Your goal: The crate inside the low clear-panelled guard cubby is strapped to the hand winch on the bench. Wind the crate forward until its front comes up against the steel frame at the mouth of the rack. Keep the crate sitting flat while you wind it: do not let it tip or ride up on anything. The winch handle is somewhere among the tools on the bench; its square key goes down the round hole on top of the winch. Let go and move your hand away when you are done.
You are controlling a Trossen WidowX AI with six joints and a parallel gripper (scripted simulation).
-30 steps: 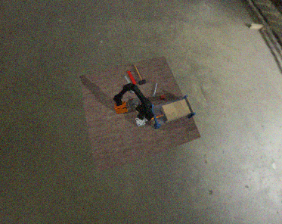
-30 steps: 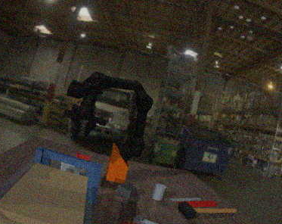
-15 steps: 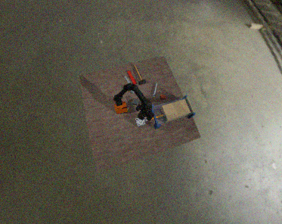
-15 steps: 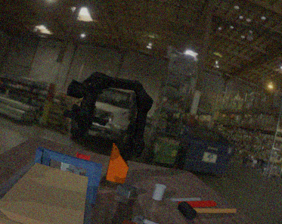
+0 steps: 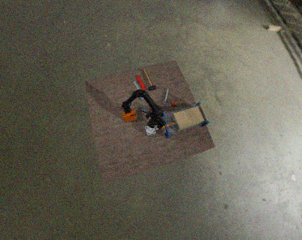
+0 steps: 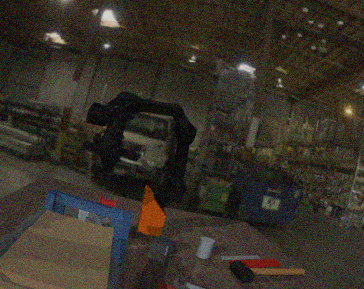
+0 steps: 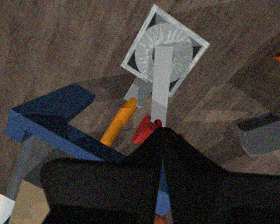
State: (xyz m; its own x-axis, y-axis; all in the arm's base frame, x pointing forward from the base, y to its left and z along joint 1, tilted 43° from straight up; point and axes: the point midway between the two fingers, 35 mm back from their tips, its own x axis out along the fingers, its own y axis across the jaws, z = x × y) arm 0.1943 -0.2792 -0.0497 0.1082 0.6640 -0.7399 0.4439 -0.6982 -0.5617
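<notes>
My gripper tip is 9 cm above the red knob, 5 cm short of it and 2 cm to the right of it. From my gripper tip the other things lie so: blue steel frame (12 cm below, 12 cm ahead, 3 cm to the right); winch (19 cm below, 6 cm behind, 3 cm to the right); winch handle (12 cm below, 1 cm to the left, 1 cm ahead).
</notes>
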